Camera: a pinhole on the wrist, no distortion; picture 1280 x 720 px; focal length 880.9 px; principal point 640.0 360.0 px. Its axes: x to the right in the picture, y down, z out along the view. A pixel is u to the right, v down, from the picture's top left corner.
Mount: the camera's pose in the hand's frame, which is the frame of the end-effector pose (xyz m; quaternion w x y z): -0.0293 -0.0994 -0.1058 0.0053 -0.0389 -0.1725 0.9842
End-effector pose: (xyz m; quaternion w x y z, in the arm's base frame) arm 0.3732 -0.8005 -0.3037 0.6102 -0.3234 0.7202 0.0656
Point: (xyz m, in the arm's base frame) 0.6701 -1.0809 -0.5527
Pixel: outside the picture
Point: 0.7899 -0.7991 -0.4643
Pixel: 279.0 187.5
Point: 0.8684 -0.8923 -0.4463
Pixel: 283.3 384.9
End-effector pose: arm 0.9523 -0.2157 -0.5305 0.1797 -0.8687 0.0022 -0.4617
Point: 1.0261 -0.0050 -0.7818
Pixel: 986.2 69.1
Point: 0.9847 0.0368 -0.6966
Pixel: 931.8 287.0
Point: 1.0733 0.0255 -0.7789
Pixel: 882.3 115.4
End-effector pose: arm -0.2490 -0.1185 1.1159 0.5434 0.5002 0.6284 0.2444
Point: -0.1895 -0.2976 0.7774
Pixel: 515.3 649.8
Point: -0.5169 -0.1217 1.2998
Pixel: behind the camera
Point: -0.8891 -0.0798 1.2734
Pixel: behind the camera
